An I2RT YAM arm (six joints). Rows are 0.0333 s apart.
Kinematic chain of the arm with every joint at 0, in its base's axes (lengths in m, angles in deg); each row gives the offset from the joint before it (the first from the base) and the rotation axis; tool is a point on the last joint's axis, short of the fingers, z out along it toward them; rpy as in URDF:
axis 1: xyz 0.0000 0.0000 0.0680 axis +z
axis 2: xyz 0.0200 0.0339 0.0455 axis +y
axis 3: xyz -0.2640 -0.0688 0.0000 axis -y
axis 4: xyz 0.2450 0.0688 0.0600 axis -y
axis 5: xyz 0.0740 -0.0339 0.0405 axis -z
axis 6: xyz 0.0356 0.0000 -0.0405 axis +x
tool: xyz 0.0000 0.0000 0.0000 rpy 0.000 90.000 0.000
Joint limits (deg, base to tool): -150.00..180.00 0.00..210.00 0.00..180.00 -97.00..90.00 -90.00..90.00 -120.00..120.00
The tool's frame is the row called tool.
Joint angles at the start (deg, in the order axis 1, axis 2, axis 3, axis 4, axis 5, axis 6): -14.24, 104.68, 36.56, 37.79, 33.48, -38.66
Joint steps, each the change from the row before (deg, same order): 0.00, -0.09, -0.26, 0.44, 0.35, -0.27; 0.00, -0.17, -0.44, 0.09, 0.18, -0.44; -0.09, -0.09, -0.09, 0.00, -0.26, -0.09; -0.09, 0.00, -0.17, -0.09, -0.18, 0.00; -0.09, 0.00, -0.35, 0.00, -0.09, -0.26; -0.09, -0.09, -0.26, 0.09, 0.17, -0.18; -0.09, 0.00, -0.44, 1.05, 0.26, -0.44; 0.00, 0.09, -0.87, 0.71, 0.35, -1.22; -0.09, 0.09, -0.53, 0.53, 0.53, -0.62; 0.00, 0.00, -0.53, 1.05, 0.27, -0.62
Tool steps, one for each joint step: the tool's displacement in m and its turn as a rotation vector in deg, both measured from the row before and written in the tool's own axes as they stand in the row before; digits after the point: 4 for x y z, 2 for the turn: 0.0006, -0.0003, -0.0006, 0.41, 0.04, -0.12; 0.0018, 0.0004, -0.0010, 0.05, 0.23, -0.54; 0.0004, -0.0003, -0.0001, -0.16, -0.10, -0.05; 0.0012, 0.0004, 0.0000, -0.23, 0.12, -0.11; 0.0020, 0.0007, -0.0003, -0.21, 0.24, -0.42; 0.0013, -0.0001, -0.0003, 0.13, 0.23, -0.19; 0.0012, -0.0004, -0.0004, 0.57, -0.15, -0.06; 0.0038, 0.0019, -0.0012, 0.13, 0.39, -1.36; 0.0027, 0.0008, -0.0004, 0.39, 0.48, -0.63; 0.0014, 0.0002, -0.0009, 0.49, -0.13, -0.32
